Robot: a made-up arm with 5 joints. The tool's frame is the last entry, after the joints. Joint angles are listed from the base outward. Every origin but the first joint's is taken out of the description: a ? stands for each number. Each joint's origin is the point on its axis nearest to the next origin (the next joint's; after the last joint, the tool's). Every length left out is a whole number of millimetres.
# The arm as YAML. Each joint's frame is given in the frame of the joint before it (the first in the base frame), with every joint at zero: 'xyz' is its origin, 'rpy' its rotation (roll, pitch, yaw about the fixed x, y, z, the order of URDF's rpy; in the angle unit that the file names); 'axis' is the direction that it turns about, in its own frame. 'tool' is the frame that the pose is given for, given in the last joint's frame.
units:
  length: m
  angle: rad
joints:
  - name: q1
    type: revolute
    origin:
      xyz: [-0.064, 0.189, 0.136]
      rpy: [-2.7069, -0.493, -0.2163]
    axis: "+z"
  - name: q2
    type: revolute
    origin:
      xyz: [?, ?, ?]
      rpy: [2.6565, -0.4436, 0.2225]
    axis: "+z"
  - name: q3
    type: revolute
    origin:
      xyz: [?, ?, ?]
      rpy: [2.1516, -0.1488, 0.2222]
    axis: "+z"
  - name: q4
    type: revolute
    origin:
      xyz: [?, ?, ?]
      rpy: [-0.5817, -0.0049, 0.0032]
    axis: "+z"
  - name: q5
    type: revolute
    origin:
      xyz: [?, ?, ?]
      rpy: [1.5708, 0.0, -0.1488]
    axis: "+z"
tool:
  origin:
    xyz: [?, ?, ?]
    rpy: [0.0, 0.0, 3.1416]
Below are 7 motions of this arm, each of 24 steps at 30 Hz.
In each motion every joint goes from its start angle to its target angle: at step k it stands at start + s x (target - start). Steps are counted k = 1, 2, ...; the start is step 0. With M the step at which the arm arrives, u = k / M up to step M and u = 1 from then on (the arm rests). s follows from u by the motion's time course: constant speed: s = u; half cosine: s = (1 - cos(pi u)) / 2; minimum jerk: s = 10 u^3 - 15 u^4 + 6 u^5.
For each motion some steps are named. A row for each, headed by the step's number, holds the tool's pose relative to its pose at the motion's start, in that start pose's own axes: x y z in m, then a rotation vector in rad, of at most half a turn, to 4 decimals.
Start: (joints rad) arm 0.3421 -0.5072 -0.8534 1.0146 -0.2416
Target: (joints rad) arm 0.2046 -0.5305 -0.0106 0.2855 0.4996
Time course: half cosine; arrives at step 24
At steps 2, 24:
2: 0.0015 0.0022 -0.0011 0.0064 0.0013 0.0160
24: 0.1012 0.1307 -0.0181 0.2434 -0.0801 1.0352

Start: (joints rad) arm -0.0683 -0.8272 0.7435 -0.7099 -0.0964
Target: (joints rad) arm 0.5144 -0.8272 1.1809 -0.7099 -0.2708
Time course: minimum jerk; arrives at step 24
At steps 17, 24:
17: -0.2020 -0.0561 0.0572 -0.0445 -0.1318 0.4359
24: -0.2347 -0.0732 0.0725 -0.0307 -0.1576 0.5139

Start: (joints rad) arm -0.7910 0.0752 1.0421 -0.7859 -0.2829
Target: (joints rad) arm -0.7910 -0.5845 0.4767 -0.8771 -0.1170
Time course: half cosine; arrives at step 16
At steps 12, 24:
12: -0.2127 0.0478 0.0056 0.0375 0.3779 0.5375
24: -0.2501 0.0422 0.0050 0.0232 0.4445 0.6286

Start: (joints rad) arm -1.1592 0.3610 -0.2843 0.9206 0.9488
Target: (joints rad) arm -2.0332 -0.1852 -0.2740 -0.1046 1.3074
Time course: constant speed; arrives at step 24
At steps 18, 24:
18: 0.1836 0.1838 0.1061 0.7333 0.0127 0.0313
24: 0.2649 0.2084 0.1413 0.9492 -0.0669 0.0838

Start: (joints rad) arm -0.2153 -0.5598 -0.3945 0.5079 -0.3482
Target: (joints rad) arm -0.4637 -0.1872 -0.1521 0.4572 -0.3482
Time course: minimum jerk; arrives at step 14
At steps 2, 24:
2: 0.0042 0.0042 -0.0013 0.0029 -0.0056 -0.0106
24: 0.2044 0.1155 -0.0318 0.0901 -0.2411 -0.4538

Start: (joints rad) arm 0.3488 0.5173 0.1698 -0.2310 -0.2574
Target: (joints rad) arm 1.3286 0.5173 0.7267 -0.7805 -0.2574
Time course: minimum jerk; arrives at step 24
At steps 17, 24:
17: 0.1023 -0.1337 0.0951 -0.7293 -0.0568 0.8111
24: 0.1206 -0.1413 0.1179 -0.8713 -0.0760 0.9459

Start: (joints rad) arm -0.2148 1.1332 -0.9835 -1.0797 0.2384
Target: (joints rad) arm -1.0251 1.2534 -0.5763 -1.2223 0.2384
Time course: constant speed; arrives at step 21
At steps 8, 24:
8: 0.0176 0.0243 -0.0144 0.1801 0.0778 0.1870
24: 0.0395 0.0610 -0.0320 0.5011 0.1738 0.4524

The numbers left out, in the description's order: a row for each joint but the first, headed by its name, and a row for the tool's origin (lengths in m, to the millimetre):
q2: 0.376 0.074 0.0
q3: -0.135 0.32 0.0
q4: -0.054 0.121 0.0
q5: 0.052 0.061 0.0
tool: -0.002 0.002 0.0

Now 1 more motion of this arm.
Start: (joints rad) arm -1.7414 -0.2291 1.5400 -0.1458 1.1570
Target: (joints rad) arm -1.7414 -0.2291 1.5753 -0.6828 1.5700
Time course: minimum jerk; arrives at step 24
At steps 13, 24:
13: -0.0062 0.0150 0.0161 0.2799 0.0901 0.2470
24: -0.0096 0.0232 0.0310 0.4982 0.1157 0.4205

